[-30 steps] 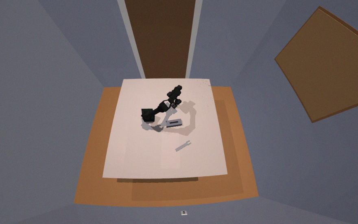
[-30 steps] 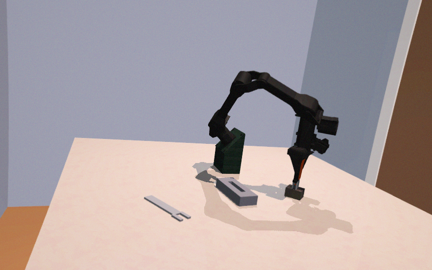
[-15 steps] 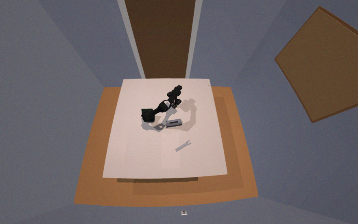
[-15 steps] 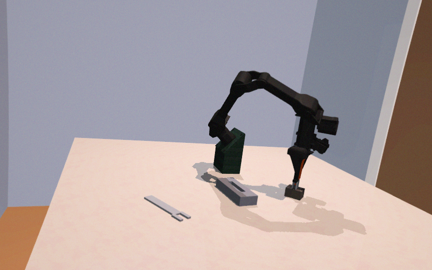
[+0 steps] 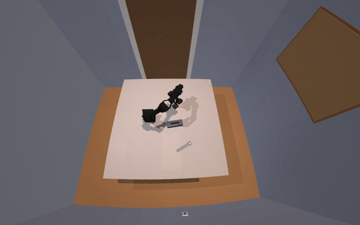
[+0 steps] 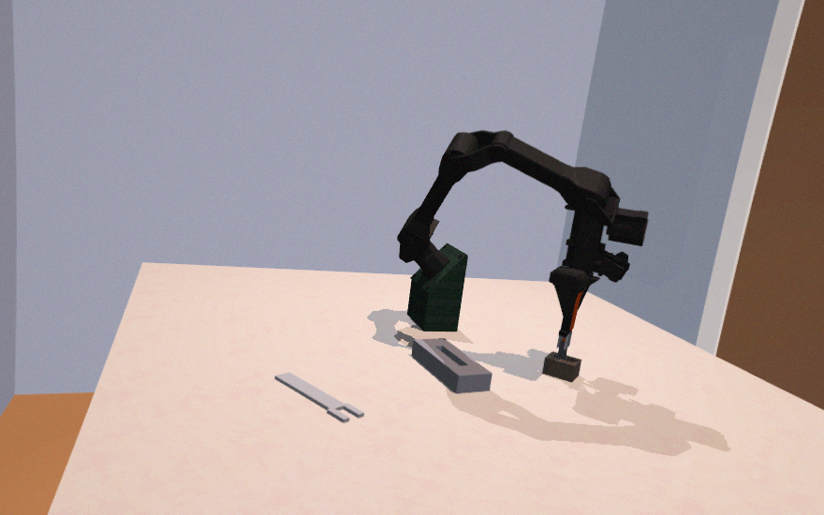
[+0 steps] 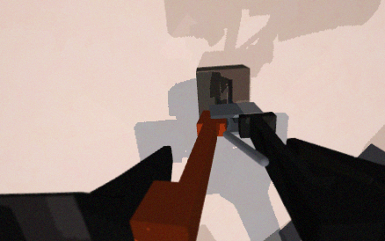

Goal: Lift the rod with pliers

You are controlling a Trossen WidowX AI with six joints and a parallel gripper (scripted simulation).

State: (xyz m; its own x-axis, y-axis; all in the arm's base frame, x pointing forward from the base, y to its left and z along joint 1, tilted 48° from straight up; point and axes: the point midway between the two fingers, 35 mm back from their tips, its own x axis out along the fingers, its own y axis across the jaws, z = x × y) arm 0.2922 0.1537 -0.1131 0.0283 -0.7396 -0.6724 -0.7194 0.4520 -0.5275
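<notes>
Right now my gripper tip is 240 mm to the left of the grey channel block, 110 mm above it and 10 mm short of it. The rest, counted from my gripper tip: brown holster 110 mm below, 10 mm ahead; then flat grey forked bar 490 mm to the right, 140 mm ahead, 120 mm below.
</notes>
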